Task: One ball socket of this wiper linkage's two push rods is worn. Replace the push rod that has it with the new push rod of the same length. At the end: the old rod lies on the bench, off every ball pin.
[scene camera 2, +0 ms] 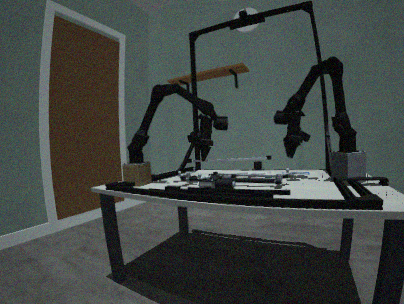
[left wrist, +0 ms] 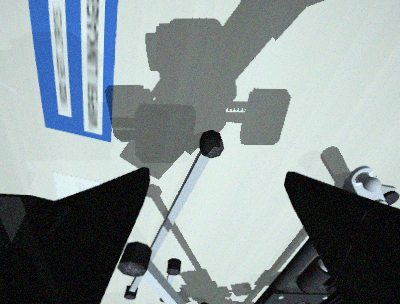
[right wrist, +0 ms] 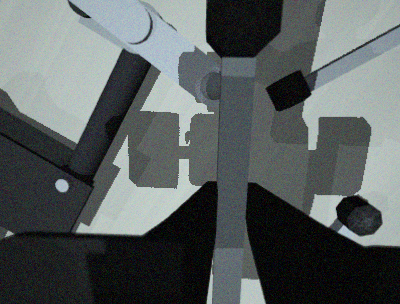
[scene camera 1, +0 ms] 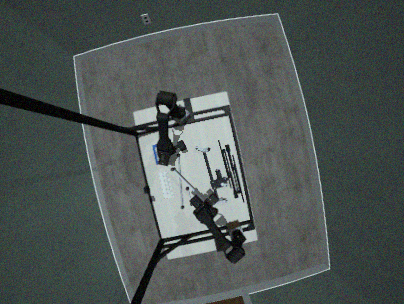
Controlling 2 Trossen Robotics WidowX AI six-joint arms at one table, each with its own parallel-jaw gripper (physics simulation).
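My right gripper (scene camera 1: 201,198) (scene camera 2: 205,157) (right wrist: 230,192) is shut on a grey push rod (scene camera 1: 186,180) (scene camera 2: 230,160) (right wrist: 235,125), held above the bench. One of its black sockets (right wrist: 244,27) (left wrist: 135,258) shows in each wrist view. Below it, a grey crank arm (right wrist: 165,57) ends in a bare ball pin (right wrist: 212,86), partly behind the rod. Another long push rod (scene camera 1: 180,185) (left wrist: 182,190) lies on the bench. My left gripper (scene camera 2: 290,154) (left wrist: 217,176) is open and empty, above that rod's end socket (left wrist: 211,144). Socket wear is too small to tell.
A short rod with black sockets (scene camera 1: 187,188) (left wrist: 174,266) lies near the long one. The linkage's dark tube (scene camera 1: 207,165) (right wrist: 107,120) and motor (scene camera 1: 220,180) are beside the right gripper. Black bars (scene camera 1: 230,170) lie along one edge. A blue label (scene camera 1: 155,154) (left wrist: 75,65) lies near the left gripper.
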